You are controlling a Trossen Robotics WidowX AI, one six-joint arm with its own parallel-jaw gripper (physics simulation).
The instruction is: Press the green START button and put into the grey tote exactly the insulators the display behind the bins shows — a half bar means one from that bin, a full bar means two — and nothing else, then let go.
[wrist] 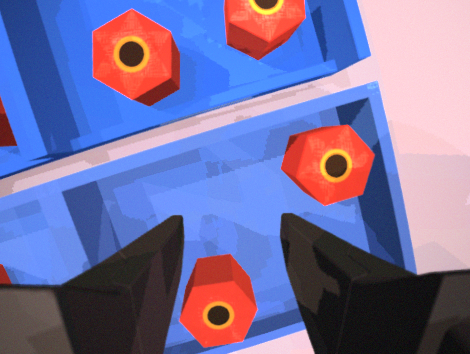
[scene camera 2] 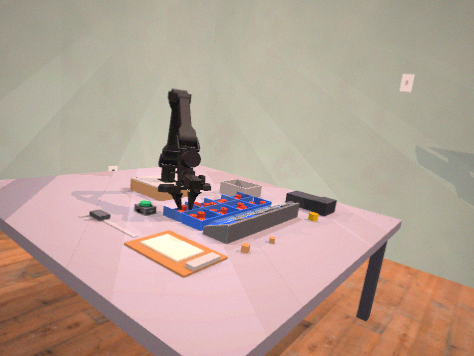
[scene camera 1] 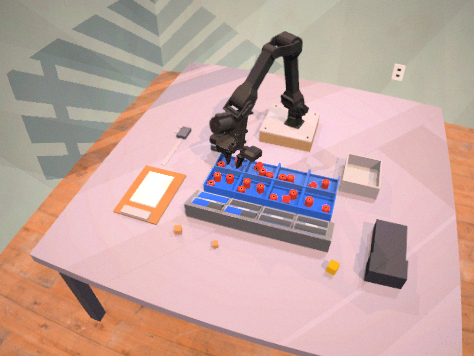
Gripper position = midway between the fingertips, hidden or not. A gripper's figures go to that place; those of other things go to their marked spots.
My gripper (scene camera 2: pixel 185 211) is 124 cm from the lens. A dark box (scene camera 2: pixel 324 206) is 150 cm from the lens. A grey display (scene camera 2: pixel 226 233): 104 cm from the lens. The marked spots on the grey display and the dark box are 58 cm apart.
